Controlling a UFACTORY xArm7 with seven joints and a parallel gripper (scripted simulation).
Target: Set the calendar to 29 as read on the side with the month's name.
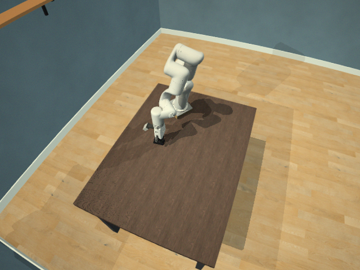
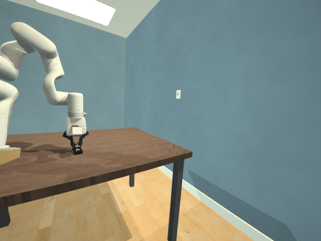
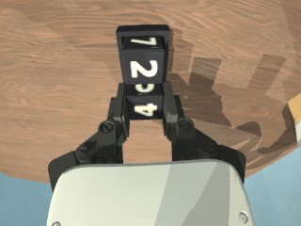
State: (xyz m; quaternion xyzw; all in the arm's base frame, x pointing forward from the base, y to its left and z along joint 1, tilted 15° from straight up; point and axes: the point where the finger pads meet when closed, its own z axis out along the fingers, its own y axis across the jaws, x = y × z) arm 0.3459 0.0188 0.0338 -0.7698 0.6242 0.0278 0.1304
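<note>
Right now my hand is 2 cm to the left of the black tray and 4 cm above it.
</note>
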